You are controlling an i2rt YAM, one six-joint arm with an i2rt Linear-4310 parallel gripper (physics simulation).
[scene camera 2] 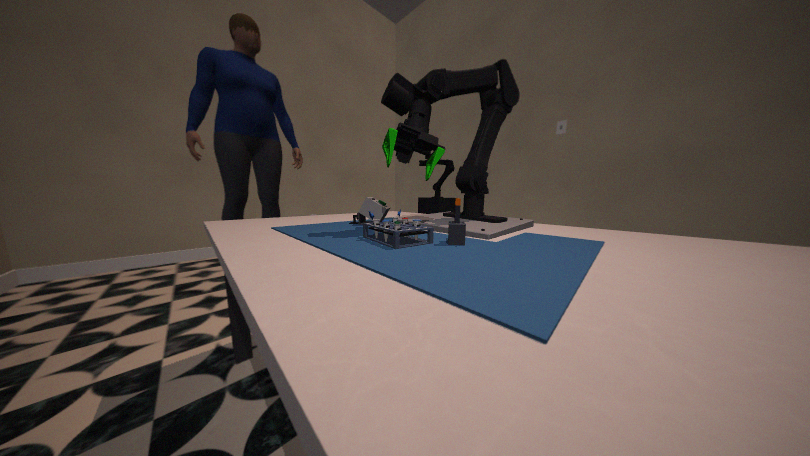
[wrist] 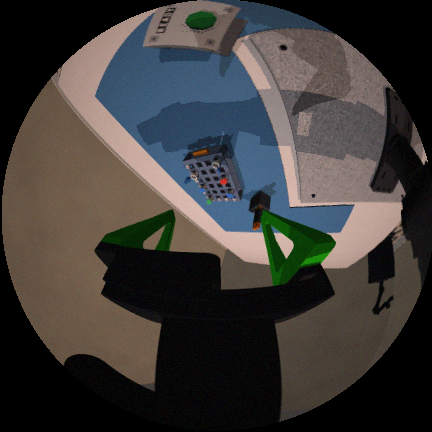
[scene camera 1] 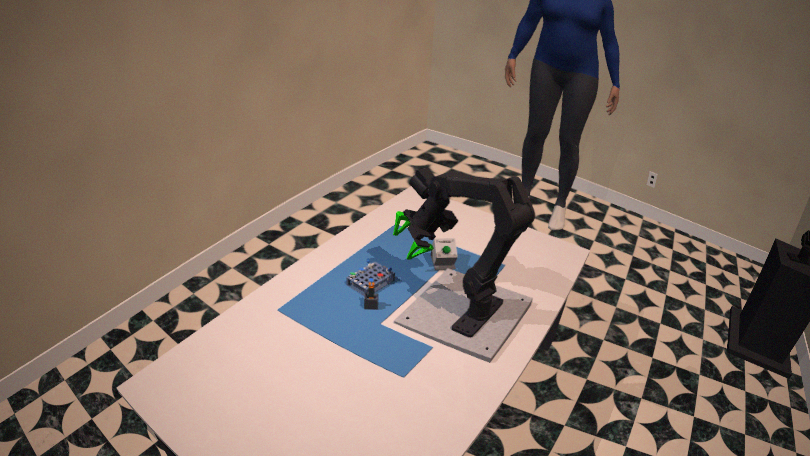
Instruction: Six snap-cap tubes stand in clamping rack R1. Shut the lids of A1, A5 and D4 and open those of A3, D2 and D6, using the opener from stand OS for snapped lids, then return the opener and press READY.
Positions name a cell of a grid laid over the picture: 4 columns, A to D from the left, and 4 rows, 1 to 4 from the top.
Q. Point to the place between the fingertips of my gripper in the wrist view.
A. C2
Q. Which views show my gripper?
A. Scene camera 2, the wrist view and scene camera 1: all of them.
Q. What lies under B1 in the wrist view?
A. A blue mat.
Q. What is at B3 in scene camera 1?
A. A blue mat.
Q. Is my gripper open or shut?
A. Open.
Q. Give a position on a grey box with green button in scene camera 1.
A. C3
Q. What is my gripper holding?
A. Nothing.
